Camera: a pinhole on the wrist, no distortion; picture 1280 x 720 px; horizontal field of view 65.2 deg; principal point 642.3 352.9 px. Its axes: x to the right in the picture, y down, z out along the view. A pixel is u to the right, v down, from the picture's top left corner.
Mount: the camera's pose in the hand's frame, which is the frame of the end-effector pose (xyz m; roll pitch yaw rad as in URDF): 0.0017 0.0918 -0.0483 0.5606 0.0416 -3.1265
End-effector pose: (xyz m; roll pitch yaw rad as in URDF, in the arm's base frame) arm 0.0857 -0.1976 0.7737 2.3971 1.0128 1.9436
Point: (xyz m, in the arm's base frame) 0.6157 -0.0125 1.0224
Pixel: 1038.7 55.8
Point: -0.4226 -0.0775 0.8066
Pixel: behind the camera
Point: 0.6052 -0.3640 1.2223
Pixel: outside the picture
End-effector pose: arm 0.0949 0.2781 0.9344 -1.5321 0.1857 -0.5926
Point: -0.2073 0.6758 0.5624
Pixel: outside the picture
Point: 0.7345 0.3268 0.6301
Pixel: outside the picture
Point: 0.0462 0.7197 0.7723
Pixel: 1228.7 578.1
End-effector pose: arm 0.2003 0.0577 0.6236 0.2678 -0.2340 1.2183
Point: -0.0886 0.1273 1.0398
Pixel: 469.3 223.2
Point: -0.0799 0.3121 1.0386
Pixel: 69.4 60.7
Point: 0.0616 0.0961 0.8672
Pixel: 431.6 486.2
